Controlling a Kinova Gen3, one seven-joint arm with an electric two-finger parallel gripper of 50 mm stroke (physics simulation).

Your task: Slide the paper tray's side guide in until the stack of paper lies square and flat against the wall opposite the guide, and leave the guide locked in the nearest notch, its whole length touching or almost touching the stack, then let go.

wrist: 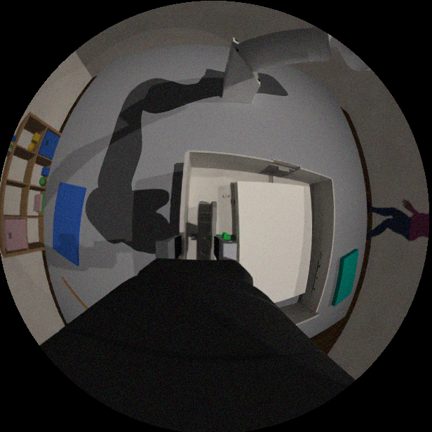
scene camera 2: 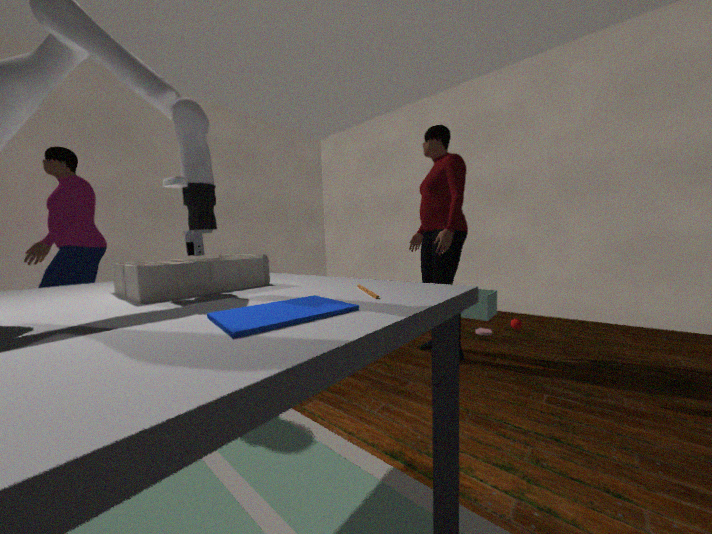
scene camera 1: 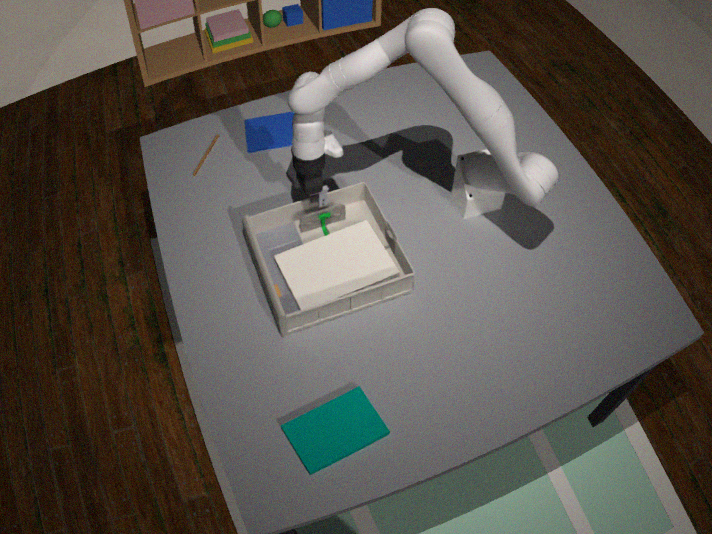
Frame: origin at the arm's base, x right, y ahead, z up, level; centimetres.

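Seen in the pictures: gripper, between the fingertips: (scene camera 2: pixel 195 255) (scene camera 1: pixel 319 198); arm's base, origin of its link: (scene camera 1: pixel 480 171).
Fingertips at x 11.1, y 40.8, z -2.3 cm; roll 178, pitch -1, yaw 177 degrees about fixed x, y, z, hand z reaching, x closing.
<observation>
Pixels of each thing's middle, then the offset from my fingertips to it. "spot": a spot on its surface instead.
- paper tray, middle of its body: (scene camera 1: pixel 325 253) (scene camera 2: pixel 192 272) dx -12.4, dy +4.3, dz -5.3 cm
- grey side guide, middle of its body: (scene camera 1: pixel 324 222) dx -3.1, dy +0.3, dz -5.7 cm
- green part, a spot on its surface: (scene camera 1: pixel 324 217) spot: dx -4.0, dy +0.6, dz -2.7 cm
- white paper stack, middle of its body: (scene camera 1: pixel 335 266) dx -15.8, dy +3.1, dz -7.0 cm
- blue flat block, middle of its body: (scene camera 2: pixel 284 311) (scene camera 1: pixel 279 130) dx +38.7, dy -3.7, dz -9.7 cm
- pencil-like stick, middle of its body: (scene camera 2: pixel 366 290) (scene camera 1: pixel 206 154) dx +39.9, dy +20.0, dz -9.7 cm
- teal block, middle of its body: (scene camera 1: pixel 335 430) dx -53.0, dy +21.3, dz -9.2 cm
- small orange item, a spot on its surface: (scene camera 1: pixel 277 290) spot: dx -15.1, dy +18.3, dz -8.1 cm
The paper tray (scene camera 1: pixel 261 258) (scene camera 2: pixel 192 278) (wrist: pixel 225 159) is an open beige box. The grey side guide (scene camera 1: pixel 310 219) (wrist: pixel 205 220) stands upright inside it, near the back wall in scene camera 1. A green part (scene camera 1: pixel 324 217) (wrist: pixel 226 235) shows beside the guide. The white paper stack (scene camera 1: pixel 336 261) (wrist: pixel 274 230) lies slightly skewed to the tray walls, with a gap between it and the guide. My gripper (scene camera 1: pixel 312 201) (scene camera 2: pixel 195 251) (wrist: pixel 197 244) points down at the guide's side of the tray. It is open and empty. One finger shows near the green part; its height above it is unclear.
A blue flat block (scene camera 1: pixel 269 132) (scene camera 2: pixel 281 314) (wrist: pixel 69 222) and a pencil-like stick (scene camera 1: pixel 205 155) (scene camera 2: pixel 368 291) lie behind the tray. A teal block (scene camera 1: pixel 336 429) (wrist: pixel 346 277) lies in front. The arm's base (scene camera 1: pixel 480 183) is to the right. A small orange item (scene camera 1: pixel 277 290) shows inside the tray.
</observation>
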